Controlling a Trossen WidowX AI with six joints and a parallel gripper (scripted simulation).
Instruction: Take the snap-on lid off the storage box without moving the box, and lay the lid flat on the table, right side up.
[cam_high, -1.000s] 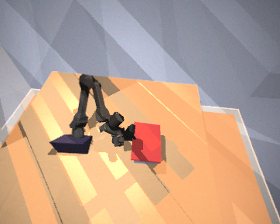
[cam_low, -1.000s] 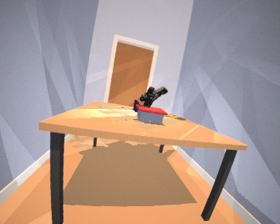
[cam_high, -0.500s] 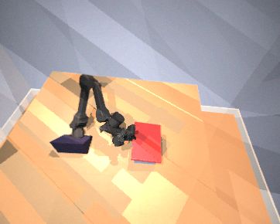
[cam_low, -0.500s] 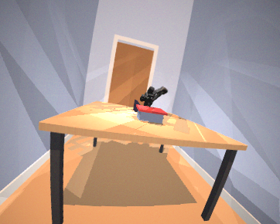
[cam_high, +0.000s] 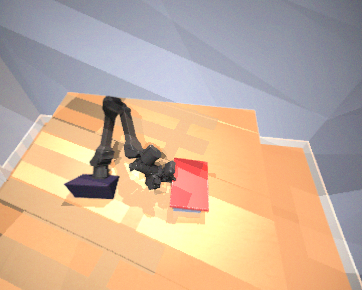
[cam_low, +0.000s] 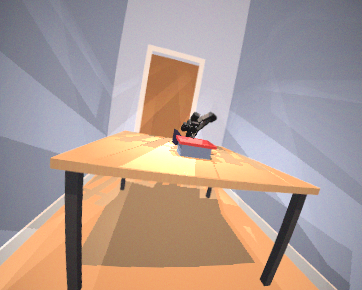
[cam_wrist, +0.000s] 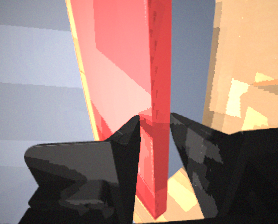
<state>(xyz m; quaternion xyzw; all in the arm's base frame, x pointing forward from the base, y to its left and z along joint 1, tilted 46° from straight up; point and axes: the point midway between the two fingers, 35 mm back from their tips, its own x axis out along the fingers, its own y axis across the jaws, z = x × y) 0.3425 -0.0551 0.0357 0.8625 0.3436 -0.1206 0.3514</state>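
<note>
Now: gripper tip 80 mm short of the lid. The rest, counted from my gripper tip: storage box 70 mm ahead, 60 mm below.
</note>
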